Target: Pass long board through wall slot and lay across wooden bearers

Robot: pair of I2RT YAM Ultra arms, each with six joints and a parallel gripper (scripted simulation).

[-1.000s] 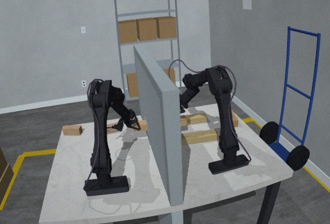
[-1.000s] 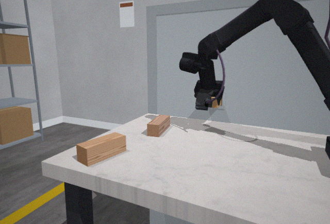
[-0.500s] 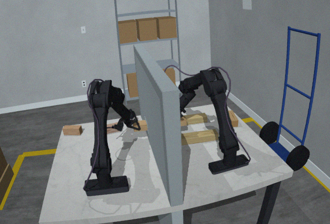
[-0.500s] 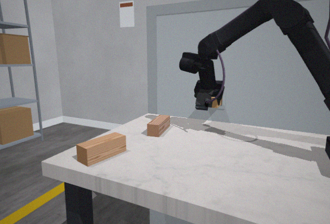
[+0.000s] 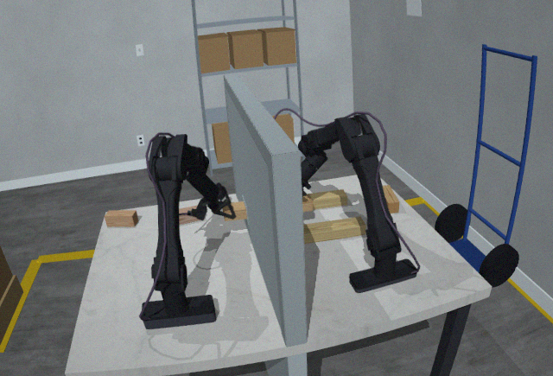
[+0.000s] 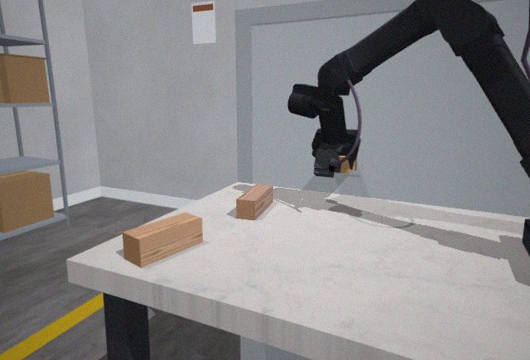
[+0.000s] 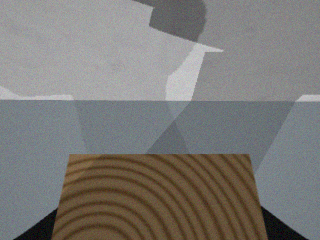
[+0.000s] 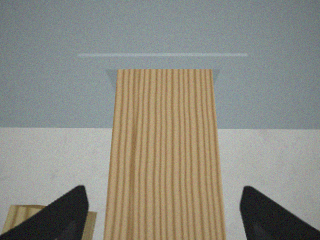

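Now: the long board 50 mm to the left of my right hand and 40 mm below it.
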